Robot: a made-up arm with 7 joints.
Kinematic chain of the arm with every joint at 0, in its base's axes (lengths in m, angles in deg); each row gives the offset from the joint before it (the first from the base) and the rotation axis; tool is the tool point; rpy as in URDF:
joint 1: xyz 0 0 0.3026 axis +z
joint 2: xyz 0 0 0 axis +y
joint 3: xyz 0 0 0.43 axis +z
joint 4: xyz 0.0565 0 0 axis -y
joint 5: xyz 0.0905 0 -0.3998 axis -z
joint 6: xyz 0 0 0 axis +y
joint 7: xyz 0.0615 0 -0.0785 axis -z
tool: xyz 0 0 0 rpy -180 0 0
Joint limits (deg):
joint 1: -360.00..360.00
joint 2: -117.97..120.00
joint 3: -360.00..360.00
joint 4: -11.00..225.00
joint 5: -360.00..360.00
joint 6: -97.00..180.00
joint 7: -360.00..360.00
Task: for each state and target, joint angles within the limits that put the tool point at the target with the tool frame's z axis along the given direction. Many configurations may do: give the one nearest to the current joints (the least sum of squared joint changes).
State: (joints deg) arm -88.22 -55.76 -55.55 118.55 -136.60 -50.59 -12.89
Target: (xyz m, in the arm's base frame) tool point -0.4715 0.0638 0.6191 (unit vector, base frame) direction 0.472 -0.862 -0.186
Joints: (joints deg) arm -62.40 -58.78 -76.03 83.65 -159.55 -80.25 -12.89
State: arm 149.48 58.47 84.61 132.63 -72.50 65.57 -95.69
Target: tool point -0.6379 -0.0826 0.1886 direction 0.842 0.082 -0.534
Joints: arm 145.33 75.47 68.28 88.88 -34.76 111.18 -95.69
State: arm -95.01 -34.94 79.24 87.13 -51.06 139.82 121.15
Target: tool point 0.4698 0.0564 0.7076 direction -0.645 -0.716 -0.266
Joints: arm -93.50 -24.08 87.78 83.66 -44.62 120.86 121.15
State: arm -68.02 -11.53 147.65 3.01 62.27 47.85 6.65
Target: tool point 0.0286 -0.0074 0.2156 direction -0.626 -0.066 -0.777
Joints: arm -89.60 -33.57 132.27 -10.97 83.84 44.86 6.65
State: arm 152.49 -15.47 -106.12 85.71 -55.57 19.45 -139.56
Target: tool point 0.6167 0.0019 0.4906 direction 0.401 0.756 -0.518
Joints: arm 116.17 -60.34 -88.23 65.93 -32.38 24.62 -139.56
